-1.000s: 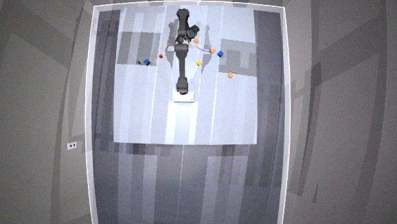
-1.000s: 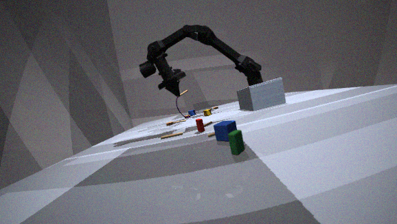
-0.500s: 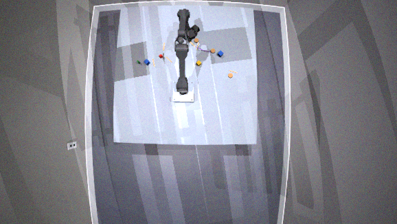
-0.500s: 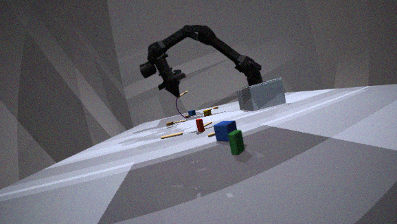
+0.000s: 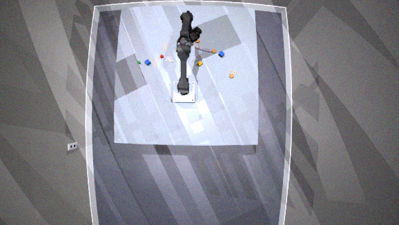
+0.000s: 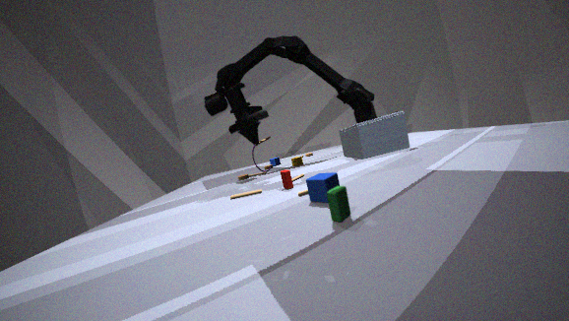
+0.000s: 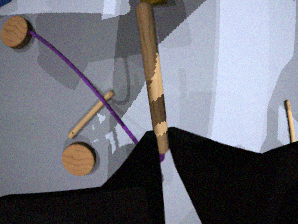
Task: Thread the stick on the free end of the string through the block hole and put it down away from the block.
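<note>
My gripper tip is 140 mm past the yellow wooden block, 40 mm to the left of it and 100 mm above it. Also, from my gripper tip: thin wooden stick 10 mm behind, 10 mm to the right, 10 mm above; then round orange button 50 mm behind, 190 mm to the right, 110 mm below; then red block 10 mm behind, 280 mm to the left, 100 mm below.
</note>
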